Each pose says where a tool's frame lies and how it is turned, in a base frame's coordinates. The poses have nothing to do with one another.
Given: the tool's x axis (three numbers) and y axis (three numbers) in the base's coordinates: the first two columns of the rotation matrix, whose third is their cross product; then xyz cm.
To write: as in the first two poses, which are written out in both.
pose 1, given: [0.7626 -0.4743 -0.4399 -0.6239 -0.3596 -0.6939 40.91 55.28 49.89]
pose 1, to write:
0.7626 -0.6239 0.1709 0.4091
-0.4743 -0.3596 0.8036 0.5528
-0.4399 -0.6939 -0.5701 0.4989
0 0 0 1

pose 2, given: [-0.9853 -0.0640 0.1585 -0.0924 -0.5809 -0.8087 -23.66 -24.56 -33.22]
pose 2, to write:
-0.9853 -0.0924 0.1438 -0.2366
-0.0640 -0.5809 -0.8115 -0.2456
0.1585 -0.8087 0.5664 -0.3322
0 0 0 1

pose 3, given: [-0.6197 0.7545 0.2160 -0.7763 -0.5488 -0.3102 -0.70 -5.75 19.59]
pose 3, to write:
-0.6197 -0.7763 -0.1155 -0.0070
0.7545 -0.5488 -0.3599 -0.0575
0.2160 -0.3102 0.9258 0.1959
0 0 0 1

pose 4, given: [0.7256 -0.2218 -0.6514 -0.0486 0.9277 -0.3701 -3.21 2.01 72.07]
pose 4, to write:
0.7256 -0.0486 0.6864 -0.0321
-0.2218 0.9277 0.3002 0.0201
-0.6514 -0.3701 0.6624 0.7207
0 0 0 1

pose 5, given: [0.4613 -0.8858 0.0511 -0.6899 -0.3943 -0.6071 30.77 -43.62 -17.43]
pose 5, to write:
0.4613 -0.6899 0.5579 0.3077
-0.8858 -0.3943 0.2448 -0.4362
0.0511 -0.6071 -0.7930 -0.1743
0 0 0 1

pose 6, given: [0.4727 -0.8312 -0.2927 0.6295 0.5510 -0.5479 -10.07 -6.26 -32.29]
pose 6, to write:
0.4727 0.6295 0.6167 -0.1007
-0.8312 0.5510 0.0747 -0.0626
-0.2927 -0.5479 0.7837 -0.3229
0 0 0 1

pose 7, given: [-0.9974 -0.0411 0.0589 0.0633 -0.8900 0.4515 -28.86 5.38 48.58]
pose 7, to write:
-0.9974 0.0633 0.0339 -0.2886
-0.0411 -0.8900 0.4541 0.0538
0.0589 0.4515 0.8903 0.4858
0 0 0 1

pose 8, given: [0.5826 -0.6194 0.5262 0.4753 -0.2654 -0.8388 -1.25 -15.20 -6.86]
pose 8, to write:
0.5826 0.4753 0.6592 -0.0125
-0.6194 -0.2654 0.7388 -0.1520
0.5262 -0.8388 0.1398 -0.0686
0 0 0 1

